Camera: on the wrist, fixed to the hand. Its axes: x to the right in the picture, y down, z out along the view.
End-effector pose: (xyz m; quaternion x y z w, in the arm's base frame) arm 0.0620 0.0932 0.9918 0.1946 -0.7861 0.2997 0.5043
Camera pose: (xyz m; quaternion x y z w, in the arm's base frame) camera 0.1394 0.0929 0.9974 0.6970 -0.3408 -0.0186 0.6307
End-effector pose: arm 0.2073 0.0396 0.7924 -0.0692 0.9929 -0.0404 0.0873
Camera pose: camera 0.2304 -0.0010 0.8544 0.7105 -0.6691 0.2072 0.0678
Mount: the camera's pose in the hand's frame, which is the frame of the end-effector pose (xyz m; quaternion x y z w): -0.0271 -0.0488 -0.0539 0.1120 0.1114 -0.6800 0.7160
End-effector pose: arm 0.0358 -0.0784 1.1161 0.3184 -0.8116 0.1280 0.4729
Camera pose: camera 0.1134 -0.0776 1.1166 0.8185 -0.2976 -0.1035 0.4804
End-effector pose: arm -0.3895 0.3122 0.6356 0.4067 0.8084 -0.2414 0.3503
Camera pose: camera -0.4383 0.3084 0.6958 0.1924 -0.8674 0.4563 0.0489
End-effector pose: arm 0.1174 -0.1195 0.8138 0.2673 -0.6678 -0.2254 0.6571
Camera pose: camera 0.1740 -0.1360 0.7633 0.7442 -0.2484 -0.5036 0.3617
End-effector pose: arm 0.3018 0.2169 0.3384 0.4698 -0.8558 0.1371 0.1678
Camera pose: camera 0.3654 0.2332 0.3797 0.9218 -0.2592 0.1322 0.2561
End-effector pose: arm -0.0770 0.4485 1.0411 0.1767 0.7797 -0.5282 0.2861
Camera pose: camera -0.0982 0.4805 1.1085 0.3128 -0.6511 0.6404 0.2610
